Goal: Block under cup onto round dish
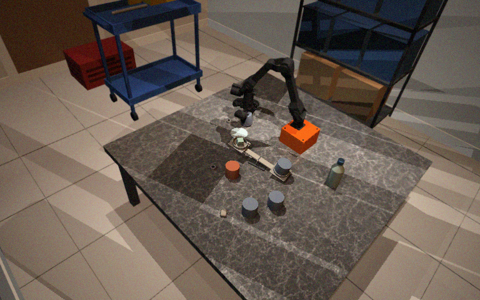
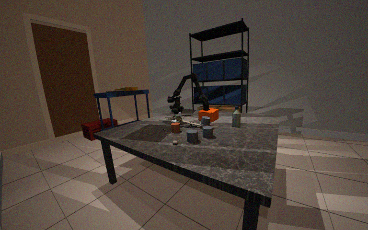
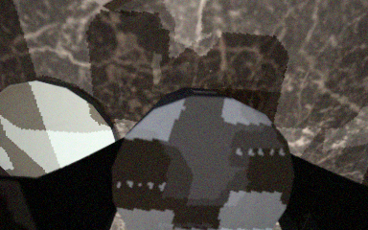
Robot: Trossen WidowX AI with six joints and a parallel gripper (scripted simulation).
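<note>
Right now the green block is 220 mm ahead of my gripper tip, 150 mm to the left of it and 60 mm above it. Round my gripper tip: blue-grey cup: 420 mm to the left, 180 mm ahead, 30 mm above; orange-red cup: 380 mm ahead, 230 mm to the left, 10 mm above; pale round dish: 100 mm ahead, 40 mm to the left, 20 mm below.
</note>
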